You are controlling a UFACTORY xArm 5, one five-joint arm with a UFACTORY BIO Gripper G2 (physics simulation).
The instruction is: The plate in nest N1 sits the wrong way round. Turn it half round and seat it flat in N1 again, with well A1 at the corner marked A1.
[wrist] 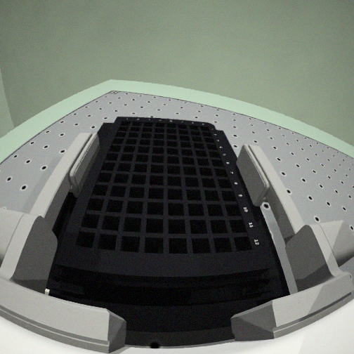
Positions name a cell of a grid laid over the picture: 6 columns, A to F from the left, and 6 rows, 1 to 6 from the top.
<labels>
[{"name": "my gripper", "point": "C3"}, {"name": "black well plate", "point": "C4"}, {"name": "black nest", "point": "C6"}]
</labels>
